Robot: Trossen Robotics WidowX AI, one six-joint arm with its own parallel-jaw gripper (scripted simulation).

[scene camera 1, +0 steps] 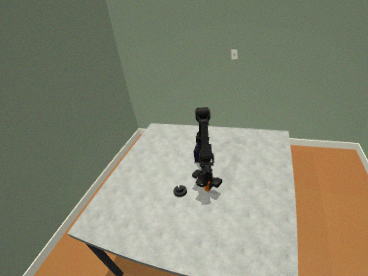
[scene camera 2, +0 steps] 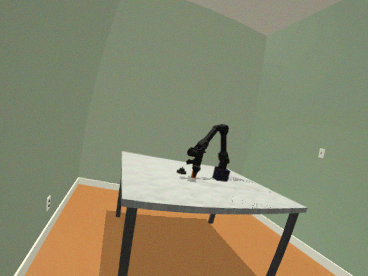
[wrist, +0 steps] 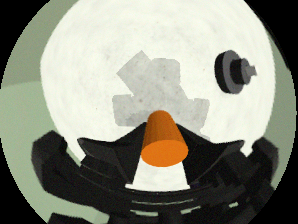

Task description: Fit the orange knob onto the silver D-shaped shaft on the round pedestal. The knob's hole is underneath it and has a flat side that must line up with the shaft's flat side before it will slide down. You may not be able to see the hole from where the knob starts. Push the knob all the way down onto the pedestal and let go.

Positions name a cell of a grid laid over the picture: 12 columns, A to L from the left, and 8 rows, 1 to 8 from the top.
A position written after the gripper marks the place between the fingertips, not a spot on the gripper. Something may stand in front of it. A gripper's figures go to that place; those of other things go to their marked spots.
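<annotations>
Dark round pedestal (wrist: J3): 0.16 m from the lens. Marked spots on the pedestal and an orange knob (wrist: G6): 0.16 m apart. The gripper (wrist: G5): 0.10 m from the lens. The knob: 0.05 m from the lens.
</annotations>
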